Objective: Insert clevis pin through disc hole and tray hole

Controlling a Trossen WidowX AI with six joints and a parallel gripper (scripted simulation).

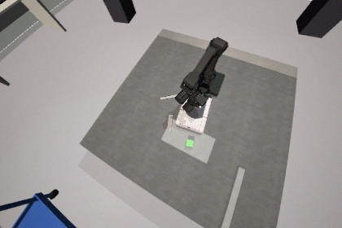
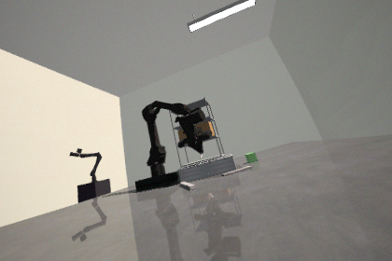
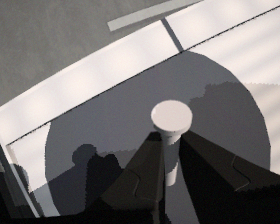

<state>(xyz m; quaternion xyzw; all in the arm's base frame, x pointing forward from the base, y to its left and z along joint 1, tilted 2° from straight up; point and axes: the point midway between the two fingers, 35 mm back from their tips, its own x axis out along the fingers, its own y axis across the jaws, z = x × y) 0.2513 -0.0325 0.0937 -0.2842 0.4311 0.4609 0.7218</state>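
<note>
My gripper tip is 1 cm past the dark aluminium disc, 2 cm to the left of it and 5 cm above it. Also, from my gripper tip: steel tray 2 cm ahead, 2 cm to the right, 6 cm below; then green block 23 cm ahead, 8 cm below; then steel clevis pin 1 cm to the right.
</note>
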